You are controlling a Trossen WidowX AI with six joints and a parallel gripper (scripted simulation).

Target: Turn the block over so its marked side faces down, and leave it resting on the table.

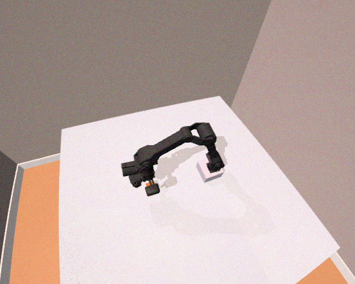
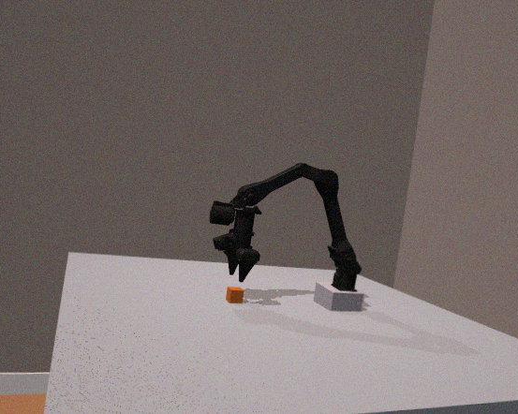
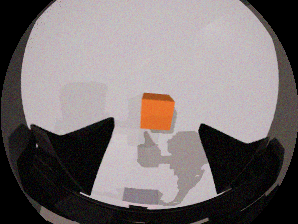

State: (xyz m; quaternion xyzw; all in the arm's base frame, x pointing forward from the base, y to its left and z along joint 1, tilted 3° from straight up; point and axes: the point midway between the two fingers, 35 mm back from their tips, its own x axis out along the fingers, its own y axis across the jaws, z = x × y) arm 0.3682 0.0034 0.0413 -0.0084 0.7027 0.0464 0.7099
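Now: gripper tip 5 cm above the orange block and 1 cm past it.
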